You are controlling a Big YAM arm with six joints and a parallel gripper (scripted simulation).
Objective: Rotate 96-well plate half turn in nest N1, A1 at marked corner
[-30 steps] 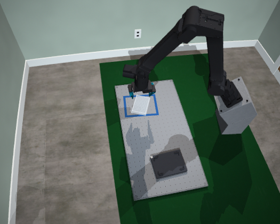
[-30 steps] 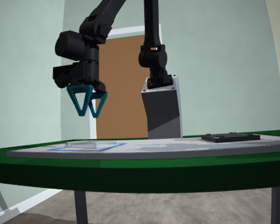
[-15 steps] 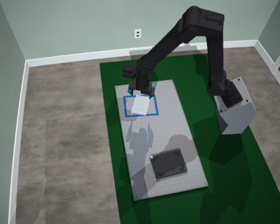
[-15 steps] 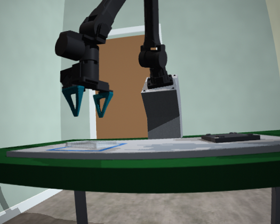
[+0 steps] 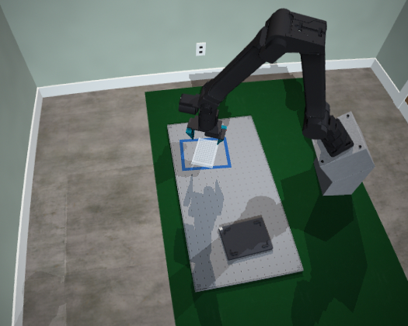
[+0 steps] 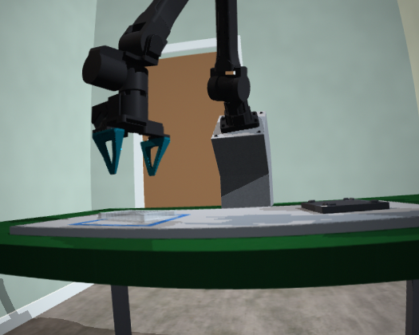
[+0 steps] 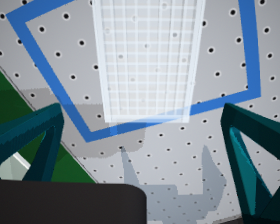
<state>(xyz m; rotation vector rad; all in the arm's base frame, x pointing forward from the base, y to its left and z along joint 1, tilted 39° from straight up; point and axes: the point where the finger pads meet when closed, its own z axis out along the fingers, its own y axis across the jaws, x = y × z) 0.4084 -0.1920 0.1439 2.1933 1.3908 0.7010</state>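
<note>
Right now the 96-well plate is 90 mm below my hand. Round my hand: plate nest N1: 390 mm to the left, 80 mm below, 50 mm behind; then A1 label: 330 mm to the left, 80 mm below, 30 mm ahead.
</note>
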